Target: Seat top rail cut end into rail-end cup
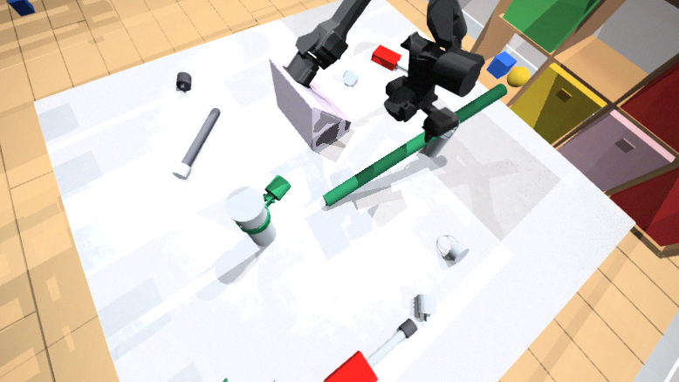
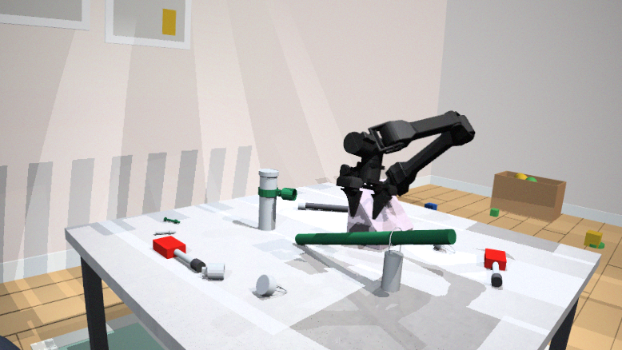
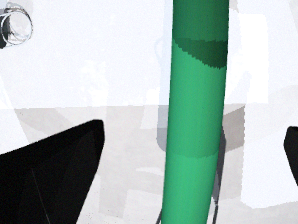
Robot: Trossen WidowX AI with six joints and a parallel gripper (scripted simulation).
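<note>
Right now my gripper tip is 2 cm short of the short grey post, 12 cm to the right of it and 5 cm above it.
</note>
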